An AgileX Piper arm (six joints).
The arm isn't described. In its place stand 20 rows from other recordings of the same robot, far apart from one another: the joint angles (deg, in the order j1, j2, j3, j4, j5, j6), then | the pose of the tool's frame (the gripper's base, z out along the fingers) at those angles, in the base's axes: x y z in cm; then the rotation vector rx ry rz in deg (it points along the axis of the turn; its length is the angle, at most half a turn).
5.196, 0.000, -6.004, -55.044, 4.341, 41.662 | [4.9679, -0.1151, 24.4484, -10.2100, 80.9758, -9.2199]
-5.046, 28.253, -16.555, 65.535, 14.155, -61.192 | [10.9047, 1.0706, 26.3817, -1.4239, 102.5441, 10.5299]
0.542, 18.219, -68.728, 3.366, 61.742, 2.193 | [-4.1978, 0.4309, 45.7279, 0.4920, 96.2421, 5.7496]
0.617, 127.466, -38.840, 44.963, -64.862, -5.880 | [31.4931, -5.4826, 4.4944, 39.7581, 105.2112, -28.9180]
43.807, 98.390, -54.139, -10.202, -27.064, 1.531 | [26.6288, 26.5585, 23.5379, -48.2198, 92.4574, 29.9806]
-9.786, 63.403, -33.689, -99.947, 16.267, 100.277 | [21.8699, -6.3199, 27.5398, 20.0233, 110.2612, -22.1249]
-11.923, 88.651, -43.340, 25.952, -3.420, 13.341 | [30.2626, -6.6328, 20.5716, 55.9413, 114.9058, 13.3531]
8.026, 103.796, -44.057, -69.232, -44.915, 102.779 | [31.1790, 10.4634, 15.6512, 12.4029, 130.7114, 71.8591]
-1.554, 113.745, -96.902, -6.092, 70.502, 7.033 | [41.0801, -2.0252, 24.6269, 10.3981, 171.5739, -8.2660]
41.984, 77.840, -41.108, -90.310, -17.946, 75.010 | [18.6876, 20.5890, 24.8336, -68.4984, 102.8304, 34.6986]
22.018, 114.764, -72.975, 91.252, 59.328, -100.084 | [34.6614, 22.4574, 20.4249, -62.3175, 101.9428, 72.1813]
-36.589, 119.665, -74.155, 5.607, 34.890, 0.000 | [32.5274, -23.5139, 11.5222, 57.4735, 154.6289, -1.4380]
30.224, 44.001, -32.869, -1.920, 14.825, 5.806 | [13.8927, 8.0033, 30.9472, -25.1517, 109.2212, 22.1940]
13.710, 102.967, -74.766, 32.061, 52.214, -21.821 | [34.7844, 12.4155, 23.2954, -26.0826, 157.4978, 37.8945]
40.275, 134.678, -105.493, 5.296, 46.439, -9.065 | [37.3012, 32.4035, 12.8375, -63.7470, 148.9338, 13.5118]
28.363, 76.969, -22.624, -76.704, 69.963, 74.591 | [17.9766, 0.2498, 19.4454, -4.1545, 128.7859, -72.8255]
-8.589, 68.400, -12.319, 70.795, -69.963, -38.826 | [13.4315, -10.1937, 21.1900, 56.4269, 81.9890, -55.5317]
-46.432, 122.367, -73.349, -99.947, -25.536, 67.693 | [32.6921, -28.7624, 12.0475, 4.1086, 133.1483, -9.3324]
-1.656, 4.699, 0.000, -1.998, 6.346, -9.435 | [6.2800, -0.2166, 19.8324, -8.0228, 95.8812, -10.0413]
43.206, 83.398, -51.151, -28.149, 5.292, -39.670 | [23.3075, 21.3486, 26.4630, -100.2439, 70.7949, -17.0731]
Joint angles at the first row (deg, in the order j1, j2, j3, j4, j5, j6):
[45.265, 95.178, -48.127, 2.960, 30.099, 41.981]
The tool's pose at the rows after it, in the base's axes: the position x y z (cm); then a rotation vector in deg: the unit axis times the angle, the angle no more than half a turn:
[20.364, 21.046, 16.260, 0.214, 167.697, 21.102]
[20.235, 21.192, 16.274, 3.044, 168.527, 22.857]
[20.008, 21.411, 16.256, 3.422, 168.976, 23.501]
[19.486, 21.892, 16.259, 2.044, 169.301, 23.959]
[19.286, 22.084, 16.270, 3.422, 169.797, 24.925]
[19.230, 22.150, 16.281, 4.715, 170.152, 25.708]
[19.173, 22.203, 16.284, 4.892, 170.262, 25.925]
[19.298, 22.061, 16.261, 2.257, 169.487, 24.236]
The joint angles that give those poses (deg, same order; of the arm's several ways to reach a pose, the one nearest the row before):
[45.265, 95.178, -48.127, 4.361, 30.098, 41.980]
[45.266, 95.179, -48.127, 6.804, 30.098, 41.983]
[45.739, 95.223, -48.127, 7.726, 30.147, 41.980]
[47.070, 95.223, -48.128, 8.091, 30.148, 42.087]
[47.422, 95.223, -48.127, 9.324, 30.147, 42.393]
[47.421, 95.224, -48.128, 10.421, 30.147, 42.393]
[47.530, 95.223, -48.126, 10.707, 30.147, 42.393]
[47.530, 95.224, -48.129, 8.314, 30.148, 42.514]

